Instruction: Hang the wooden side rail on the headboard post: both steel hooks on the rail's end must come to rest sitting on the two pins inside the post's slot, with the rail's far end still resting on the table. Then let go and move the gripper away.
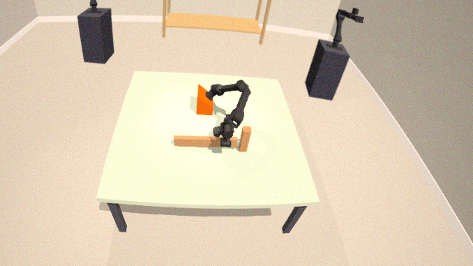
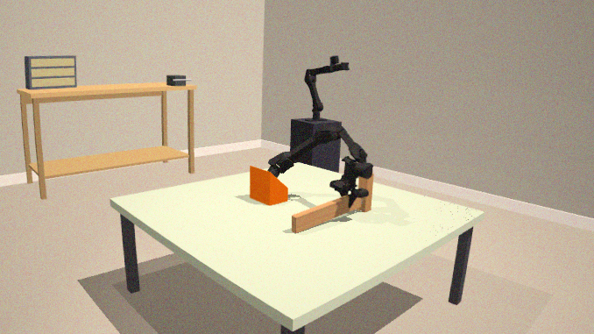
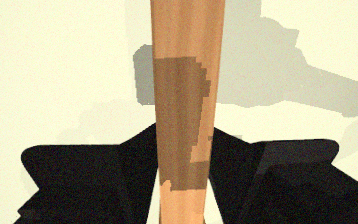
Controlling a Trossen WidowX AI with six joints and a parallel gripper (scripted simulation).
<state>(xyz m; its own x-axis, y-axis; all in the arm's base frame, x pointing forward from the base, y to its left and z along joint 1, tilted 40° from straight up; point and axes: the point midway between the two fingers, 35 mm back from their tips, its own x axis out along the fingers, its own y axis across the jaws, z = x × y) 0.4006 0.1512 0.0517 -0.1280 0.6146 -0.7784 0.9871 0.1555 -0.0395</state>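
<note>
Right now the upright headboard post is 10 mm behind my gripper tip, 120 mm to the left of it and 50 mm above it.
</note>
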